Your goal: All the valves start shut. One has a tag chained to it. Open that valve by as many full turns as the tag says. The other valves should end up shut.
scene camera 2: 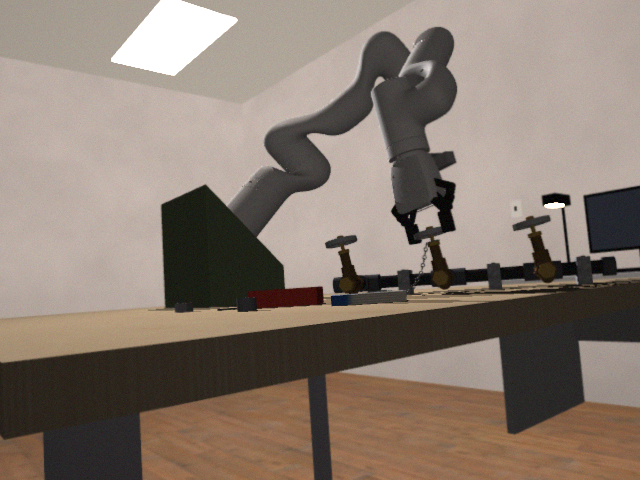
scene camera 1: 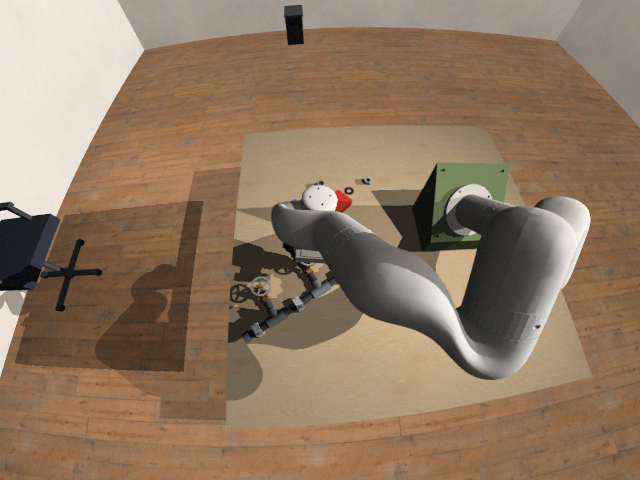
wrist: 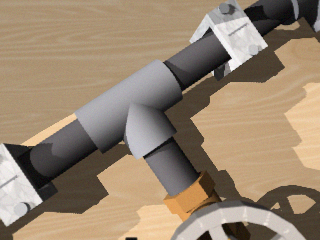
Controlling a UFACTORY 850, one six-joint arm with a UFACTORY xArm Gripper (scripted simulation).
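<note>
In scene camera 2 you'd find my gripper (scene camera 2: 432, 237), along with a red block (scene camera 2: 309, 295) and a blue-and-grey bar (scene camera 2: 389, 296). As for the wrist view, the block is out of frame there, and the bar is out of frame in the wrist view too.
</note>
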